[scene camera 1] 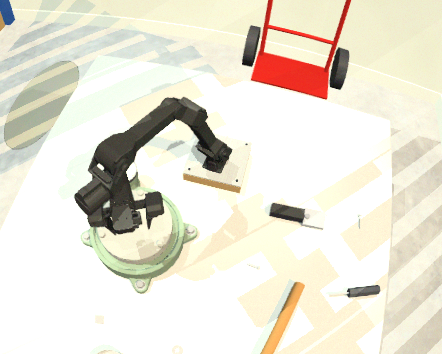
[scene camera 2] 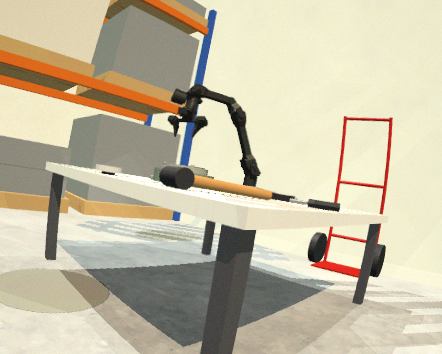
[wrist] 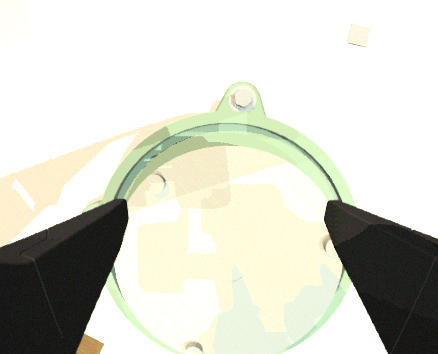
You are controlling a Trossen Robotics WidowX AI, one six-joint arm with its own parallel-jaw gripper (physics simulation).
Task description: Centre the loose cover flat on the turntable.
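Where they show: gripper, fingertip midpoint: (scene camera 1: 132, 231) (scene camera 2: 183, 136) (wrist: 227, 209); arm's base at its link origin: (scene camera 1: 214, 163) (scene camera 2: 249, 186).
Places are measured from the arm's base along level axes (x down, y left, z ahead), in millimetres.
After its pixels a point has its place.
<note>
The turntable is a pale round disc (scene camera 1: 137, 250) @(z 386, x -47, y -91 mm) (wrist: 225, 240) @(z 333, x -48, y -121 mm) with small pegs, set inside a green ring housing (scene camera 1: 140, 273) @(z 439, x -19, y -62 mm) (wrist: 240, 120) @(z 437, x -20, y -70 mm) with bolted lugs. A shallow, pale round piece (scene camera 1: 108, 352) @(z 695, x 31, y -65 mm) (scene camera 2: 108, 169) @(z 756, x 22, y 8 mm), apparently the loose cover, lies on the table apart from the turntable; it is cut off at the bottom of scene camera 1 and does not show in the wrist view. My gripper (scene camera 1: 134, 230) @(z 384, x -177, y -89 mm) (scene camera 2: 185, 135) @(z 384, x -177, y -89 mm) (wrist: 227, 209) @(z 384, x -177, y -89 mm) is open and empty, pointing down above the turntable. In the wrist view its fingertips overlap the left and right sides of the ring.
A mallet (scene camera 1: 285, 320) @(z 420, x 2, y 368 mm) (scene camera 2: 177, 177) @(z 694, x 10, y 388 mm), a black-handled scraper (scene camera 1: 287, 212) @(z 79, x 11, y 272 mm), a screwdriver (scene camera 1: 364, 291) @(z 258, x 12, y 589 mm), a small bolt (scene camera 1: 253, 266) @(z 278, x 35, y 228 mm) and a small square tile (scene camera 1: 99, 319) @(z 613, x 38, y -132 mm) (wrist: 358, 35) @(z 613, x 38, y -132 mm) lie on the table. A gauge partly shows behind the housing. A red hand truck (scene camera 1: 290, 75) (scene camera 2: 362, 184) stands beyond the table.
</note>
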